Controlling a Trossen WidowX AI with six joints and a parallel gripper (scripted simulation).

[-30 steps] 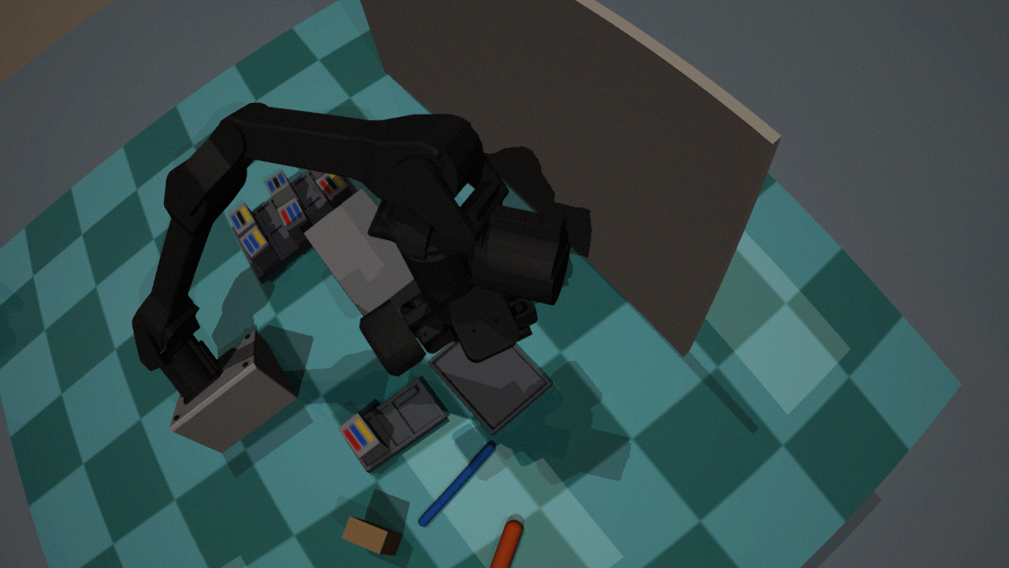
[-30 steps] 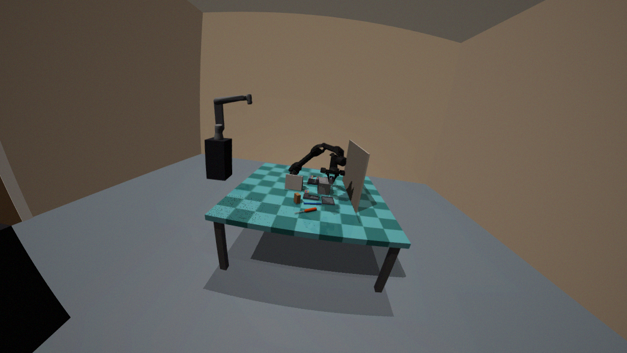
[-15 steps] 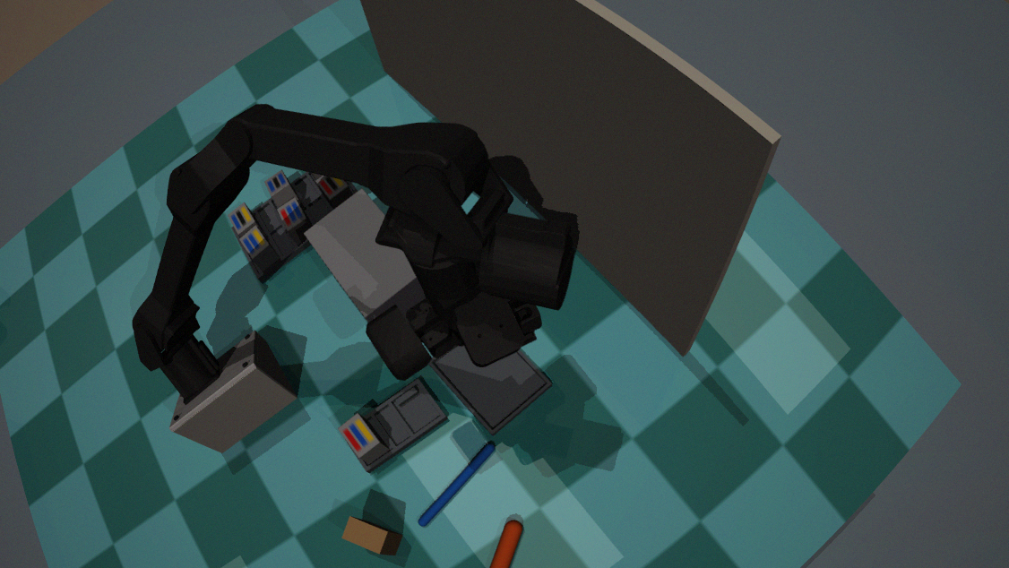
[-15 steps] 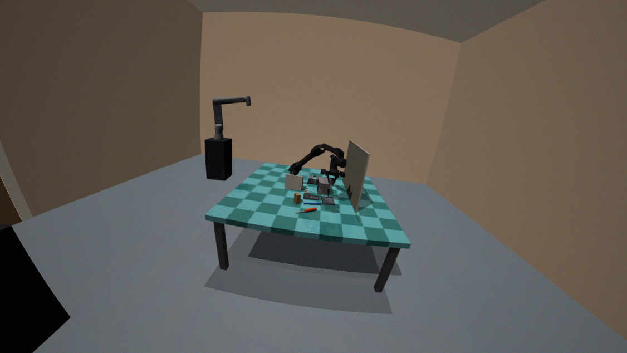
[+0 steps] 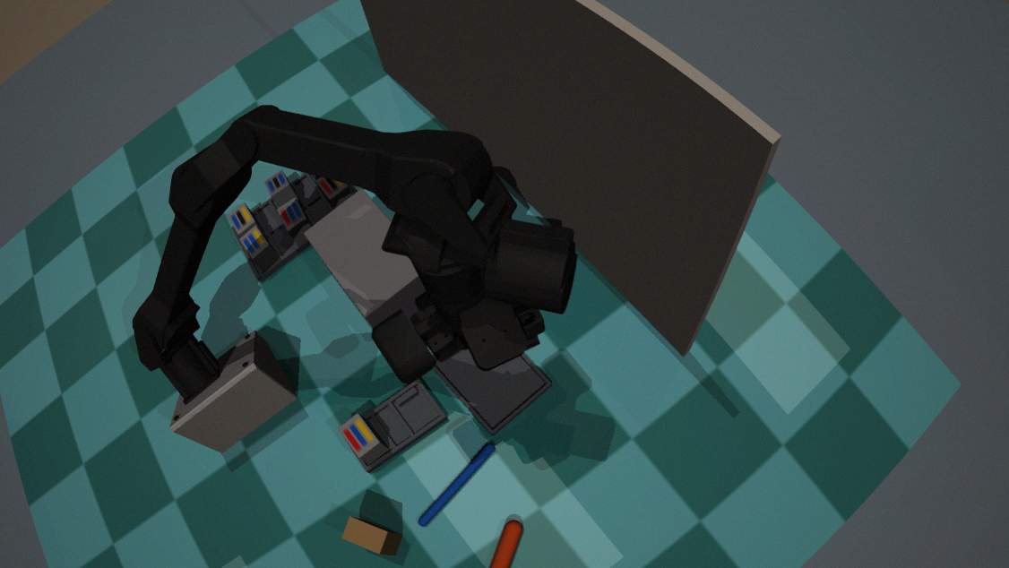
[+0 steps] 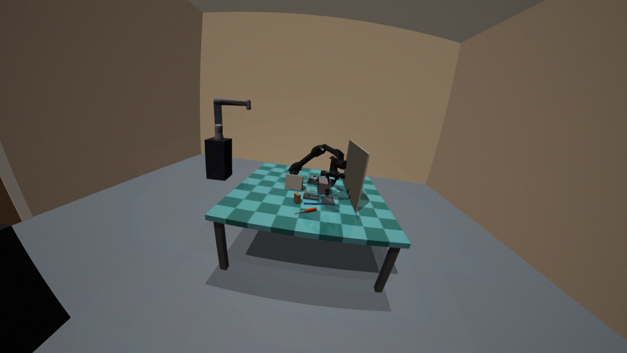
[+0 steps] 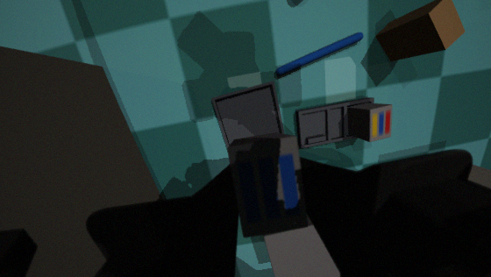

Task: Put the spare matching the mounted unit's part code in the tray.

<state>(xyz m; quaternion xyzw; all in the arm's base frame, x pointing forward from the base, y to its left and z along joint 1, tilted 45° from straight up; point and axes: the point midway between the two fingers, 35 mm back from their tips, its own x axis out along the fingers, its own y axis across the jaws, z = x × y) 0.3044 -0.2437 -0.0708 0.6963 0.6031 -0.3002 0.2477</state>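
Now: the dark flat tray 1 cm behind my gripper tip and 14 cm below it. From my gripper tip the other things lie so: blue pen 13 cm behind, 8 cm to the right, 14 cm below; then dark spare 3 cm above; then brown block 25 cm behind, 7 cm to the right, 11 cm below.
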